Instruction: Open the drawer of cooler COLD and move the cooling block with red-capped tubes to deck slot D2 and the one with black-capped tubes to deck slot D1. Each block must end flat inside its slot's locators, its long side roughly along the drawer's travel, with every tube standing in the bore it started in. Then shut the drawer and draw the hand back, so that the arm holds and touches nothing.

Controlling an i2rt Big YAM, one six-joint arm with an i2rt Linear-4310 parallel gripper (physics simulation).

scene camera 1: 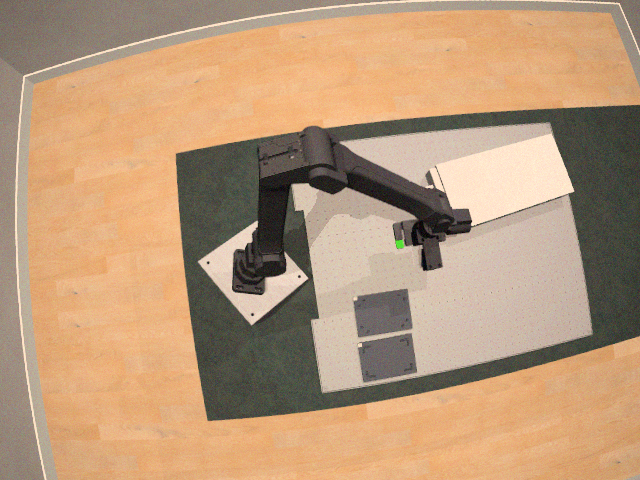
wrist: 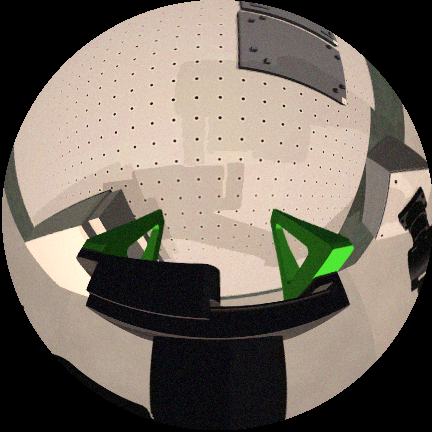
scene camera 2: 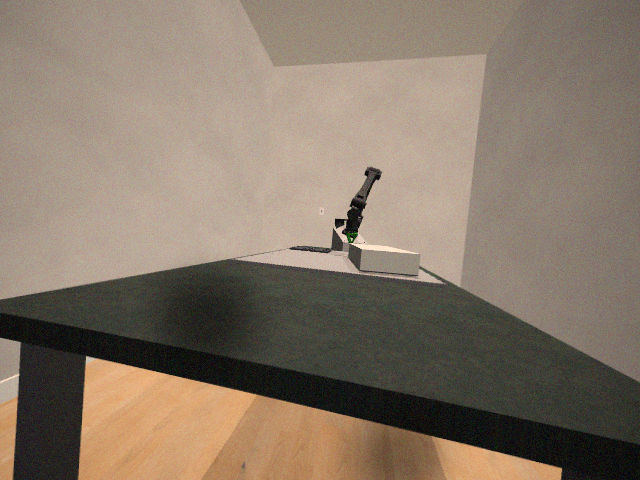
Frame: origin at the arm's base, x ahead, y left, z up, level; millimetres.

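Seen in the pictures: gripper, between the fingertips: [wrist: 216,214]; arm's base, origin of its link: [scene camera 1: 248,272] [wrist: 412,207].
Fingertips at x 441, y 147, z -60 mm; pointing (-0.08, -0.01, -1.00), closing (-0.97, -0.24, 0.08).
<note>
Pixels of each thing's middle, then the offset from my fingertips to it. Level surfaces: height alone.
- cooler, middle of its body: [wrist: 302,50] [scene camera 1: 383,313] [scene camera 2: 320,249] dy -223, dx -59, dz -60 mm
- farther off, middle of its body: [scene camera 1: 387,358] dy -356, dx -32, dz -62 mm
- pale perforated deck, height of its surface: dz -71 mm
- dark green table, height of its surface: dz -84 mm
My gripper [scene camera 1: 418,240] [scene camera 2: 352,237] [wrist: 216,214] is open with its green fingers wide apart and nothing between them. It points down over the perforated deck, beside the handle end of the white cooler [scene camera 1: 509,178] [scene camera 2: 390,260] [wrist: 55,257]. The cooler's drawer looks shut; its front [scene camera 1: 435,178] is partly hidden by the arm in scene camera 1. No cooling block or tube shows, and the COLD label cannot be read. Two dark slot plates, one nearer the cooler [scene camera 1: 374,310] [wrist: 300,45] and one farther off [scene camera 1: 387,361], lie bare on the deck. Which is D1 or D2 cannot be told.
The pale perforated deck [scene camera 1: 506,289] [scene camera 2: 289,259] [wrist: 150,100] lies on the dark green table [scene camera 1: 232,372] [scene camera 2: 310,310]. The arm's white base plate [scene camera 1: 222,263] stands left of the deck. The forearm [scene camera 1: 385,188] reaches over the deck, its wrist close to the cooler's near front corner.
</note>
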